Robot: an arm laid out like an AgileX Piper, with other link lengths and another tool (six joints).
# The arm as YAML. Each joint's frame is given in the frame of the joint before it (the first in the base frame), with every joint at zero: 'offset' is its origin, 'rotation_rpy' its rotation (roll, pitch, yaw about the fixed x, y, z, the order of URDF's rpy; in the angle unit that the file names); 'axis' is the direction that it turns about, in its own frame. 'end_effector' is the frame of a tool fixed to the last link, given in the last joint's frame.
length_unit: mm
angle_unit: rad
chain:
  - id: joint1
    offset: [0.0, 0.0, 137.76]
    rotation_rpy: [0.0, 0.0, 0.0]
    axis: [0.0, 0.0, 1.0]
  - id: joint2
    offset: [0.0, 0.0, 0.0]
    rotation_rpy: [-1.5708, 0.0, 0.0]
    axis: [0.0, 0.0, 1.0]
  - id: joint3
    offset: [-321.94, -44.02, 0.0]
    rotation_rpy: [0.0, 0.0, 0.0]
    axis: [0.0, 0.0, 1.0]
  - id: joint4
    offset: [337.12, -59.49, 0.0]
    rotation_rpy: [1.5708, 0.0, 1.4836]
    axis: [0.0, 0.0, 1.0]
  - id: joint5
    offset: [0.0, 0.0, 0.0]
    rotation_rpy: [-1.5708, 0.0, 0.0]
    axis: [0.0, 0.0, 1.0]
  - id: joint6
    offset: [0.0, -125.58, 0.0]
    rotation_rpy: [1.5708, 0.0, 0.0]
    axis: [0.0, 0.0, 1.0]
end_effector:
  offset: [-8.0, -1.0, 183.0]
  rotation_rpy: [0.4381, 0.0, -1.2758]
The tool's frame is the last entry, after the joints.
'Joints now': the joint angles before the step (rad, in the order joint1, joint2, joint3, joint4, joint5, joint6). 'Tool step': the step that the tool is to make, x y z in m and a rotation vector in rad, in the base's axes. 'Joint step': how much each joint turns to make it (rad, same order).
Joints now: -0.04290, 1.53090, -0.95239, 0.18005, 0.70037, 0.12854
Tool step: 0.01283, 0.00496, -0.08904, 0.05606, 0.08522, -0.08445
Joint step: -0.00001, 0.22654, -0.00517, 0.07743, -0.13909, 0.01695
